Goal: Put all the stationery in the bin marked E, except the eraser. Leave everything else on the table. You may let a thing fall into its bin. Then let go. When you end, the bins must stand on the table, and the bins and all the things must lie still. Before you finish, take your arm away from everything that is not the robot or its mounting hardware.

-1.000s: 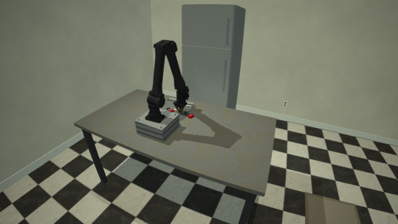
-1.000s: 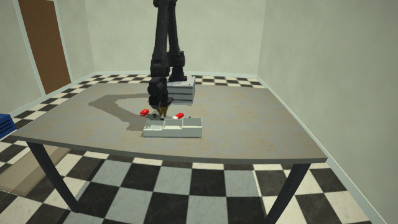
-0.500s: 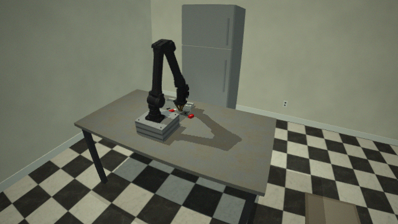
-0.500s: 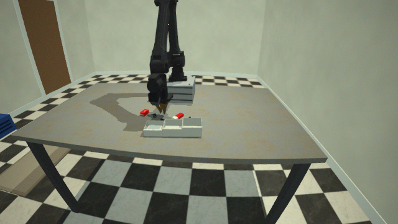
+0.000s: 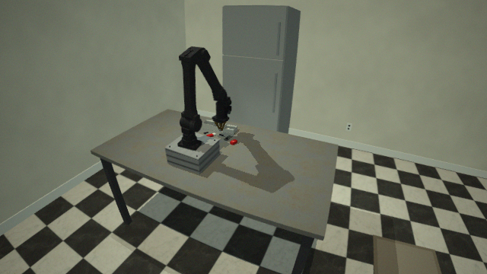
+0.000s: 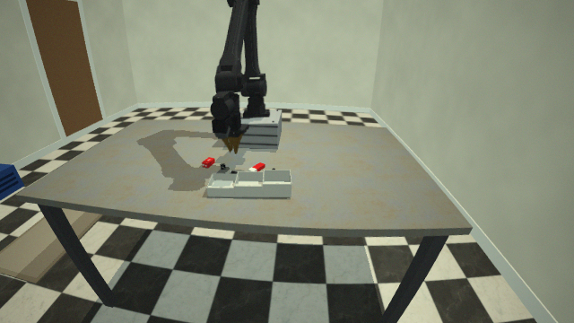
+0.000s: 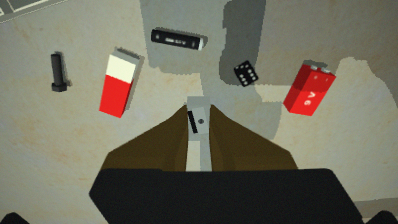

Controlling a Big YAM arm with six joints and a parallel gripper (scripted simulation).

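The joined bins is 130 mm ahead of my hand, 60 mm to the left of it and 50 mm below it. The rest, counted from my hand: black AAA battery 70 mm below, 40 mm ahead, 10 mm to the left; grey pencil sharpener right at my hand; black die 60 mm below, 40 mm to the right.
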